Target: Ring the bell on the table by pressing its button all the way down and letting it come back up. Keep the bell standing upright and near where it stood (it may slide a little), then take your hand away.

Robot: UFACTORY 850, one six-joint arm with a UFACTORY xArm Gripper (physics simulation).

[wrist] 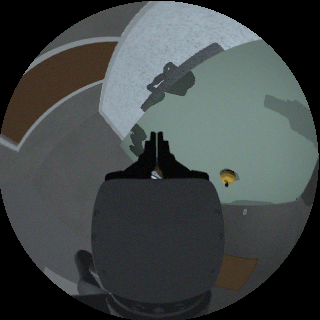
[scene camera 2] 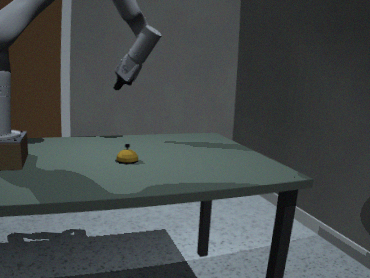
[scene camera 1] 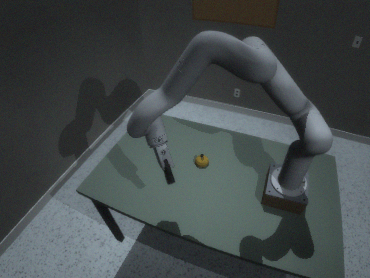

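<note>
The yellow bell (scene camera 1: 201, 161) (scene camera 2: 127, 156) (wrist: 227, 176) stands upright on the green table (scene camera 1: 215, 200) (scene camera 2: 210, 165) (wrist: 210, 120). Its small dark button sticks up from the top of the dome. My gripper (scene camera 1: 171, 182) (scene camera 2: 117, 88) (wrist: 156, 139) is shut with its fingertips together and empty. It hangs well above the table, tilted, and is clear of the bell. In the wrist view the bell shows to the right of the fingers.
The arm's base stands on a brown block (scene camera 1: 284, 202) (scene camera 2: 11, 153) on the table, to the right of the bell in scene camera 1. The arm arches high over the table. Shadows of the arm fall across the tabletop. Walls stand behind the table.
</note>
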